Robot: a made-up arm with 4 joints.
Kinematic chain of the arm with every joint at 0, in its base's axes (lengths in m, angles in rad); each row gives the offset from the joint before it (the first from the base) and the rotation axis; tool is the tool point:
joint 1: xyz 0 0 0.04 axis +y
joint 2: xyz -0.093 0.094 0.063 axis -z
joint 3: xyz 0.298 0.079 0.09 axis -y
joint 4: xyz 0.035 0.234 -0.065 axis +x
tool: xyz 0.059 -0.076 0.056
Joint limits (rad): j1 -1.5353..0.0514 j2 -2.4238..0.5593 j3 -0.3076..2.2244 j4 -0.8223..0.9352
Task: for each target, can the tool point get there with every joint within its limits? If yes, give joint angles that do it. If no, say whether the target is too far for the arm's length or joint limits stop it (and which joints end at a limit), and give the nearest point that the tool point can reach.
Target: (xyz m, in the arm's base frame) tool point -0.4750 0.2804 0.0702
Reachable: yes | joints -0.4542 -1.7768 1.8876 -0.5297
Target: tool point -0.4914 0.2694 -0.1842
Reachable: yes | joints -0.8227 -2.1985 0.8975 0.2570
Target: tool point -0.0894 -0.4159 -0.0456
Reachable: no: joint limits stop it (at a limit: joint 2, joint 3, joint 4) | nearest point -0.3627 0.0097 -0.3073 | short by 0.569 m
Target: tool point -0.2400 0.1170 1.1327
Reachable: no: too far | nearest point -0.0947 0.1473 0.4709 | short by 0.678 m
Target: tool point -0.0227 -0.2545 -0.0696
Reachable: no: joint limits stop it (at a limit: joint 1, joint 2, joint 3, joint 4) | nearest point -0.2262 0.0097 -0.4083 | short by 0.475 m
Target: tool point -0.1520 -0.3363 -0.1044
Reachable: no: joint limits stop it (at a limit: joint 2, joint 3, joint 4) | nearest point -0.3640 0.0097 -0.3058 | short by 0.453 m
